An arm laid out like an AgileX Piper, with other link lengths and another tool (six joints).
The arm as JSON. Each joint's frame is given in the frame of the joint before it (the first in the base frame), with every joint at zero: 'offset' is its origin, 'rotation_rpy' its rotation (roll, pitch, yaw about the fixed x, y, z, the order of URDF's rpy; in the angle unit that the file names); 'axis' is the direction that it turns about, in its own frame. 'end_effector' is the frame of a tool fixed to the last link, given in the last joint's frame.
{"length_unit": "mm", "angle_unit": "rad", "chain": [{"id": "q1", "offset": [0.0, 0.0, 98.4], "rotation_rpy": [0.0, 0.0, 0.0], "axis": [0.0, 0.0, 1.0]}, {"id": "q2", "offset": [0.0, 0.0, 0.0], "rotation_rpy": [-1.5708, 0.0, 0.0], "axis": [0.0, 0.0, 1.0]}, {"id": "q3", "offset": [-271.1, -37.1, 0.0], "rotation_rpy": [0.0, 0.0, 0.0], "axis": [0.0, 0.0, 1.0]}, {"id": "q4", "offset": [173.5, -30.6, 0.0], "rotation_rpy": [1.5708, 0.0, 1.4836], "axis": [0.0, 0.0, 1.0]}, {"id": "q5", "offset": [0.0, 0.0, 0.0], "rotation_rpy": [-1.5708, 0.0, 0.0], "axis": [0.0, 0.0, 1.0]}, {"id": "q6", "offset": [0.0, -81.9, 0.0], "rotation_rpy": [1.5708, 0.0, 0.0], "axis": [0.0, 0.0, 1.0]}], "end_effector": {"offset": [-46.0, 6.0, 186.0], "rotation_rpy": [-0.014, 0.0, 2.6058]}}
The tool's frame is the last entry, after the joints.
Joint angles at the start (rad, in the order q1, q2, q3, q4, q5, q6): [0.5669 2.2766 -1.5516 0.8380 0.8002 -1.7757]
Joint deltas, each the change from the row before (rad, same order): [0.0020 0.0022 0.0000 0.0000 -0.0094 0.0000]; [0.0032 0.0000 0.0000 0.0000 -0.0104 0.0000]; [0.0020 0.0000 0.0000 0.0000 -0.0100 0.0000]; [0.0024 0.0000 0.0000 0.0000 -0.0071 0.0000]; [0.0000 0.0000 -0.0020 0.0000 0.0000 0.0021]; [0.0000 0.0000 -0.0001 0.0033 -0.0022 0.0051]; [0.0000 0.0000 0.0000 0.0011 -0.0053 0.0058]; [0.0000 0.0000 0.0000 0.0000 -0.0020 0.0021]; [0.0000 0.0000 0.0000 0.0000 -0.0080 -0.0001]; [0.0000 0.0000 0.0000 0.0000 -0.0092 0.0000]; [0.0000 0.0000 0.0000 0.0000 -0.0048 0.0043]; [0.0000 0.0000 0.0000 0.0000 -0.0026 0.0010]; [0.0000 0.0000 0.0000 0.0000 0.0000 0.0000]
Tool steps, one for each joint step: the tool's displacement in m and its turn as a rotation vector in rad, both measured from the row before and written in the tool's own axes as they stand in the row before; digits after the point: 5 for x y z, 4 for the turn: [-0.00128 0.00102 0.00122 -0.0041 -0.0055 -0.0005]; [-0.00055 0.00161 0.00075 -0.0062 -0.0058 -0.0026]; [-0.00097 0.00170 0.00052 -0.0065 -0.0060 -0.0017]; [-0.00028 0.00107 0.00054 -0.0041 -0.0038 -0.0020]; [0.00004 0.00079 -0.00020 -0.0017 -0.0001 0.0011]; [-0.00008 0.00120 -0.00006 -0.0032 0.0001 0.0074]; [-0.00092 0.00147 0.00006 -0.0045 -0.0031 0.0066]; [-0.00039 0.00049 0.00004 -0.0015 -0.0014 0.0021]; [-0.00142 0.00160 0.00013 -0.0060 -0.0053 -0.0002]; [-0.00164 0.00184 0.00015 -0.0069 -0.0061 -0.0001]; [-0.00093 0.00114 0.00008 -0.0036 -0.0032 0.0043]; [-0.00048 0.00057 0.00004 -0.0020 -0.0017 0.0010]; [0.00000 0.00000 0.00000 0.0000 0.0000 0.0000]
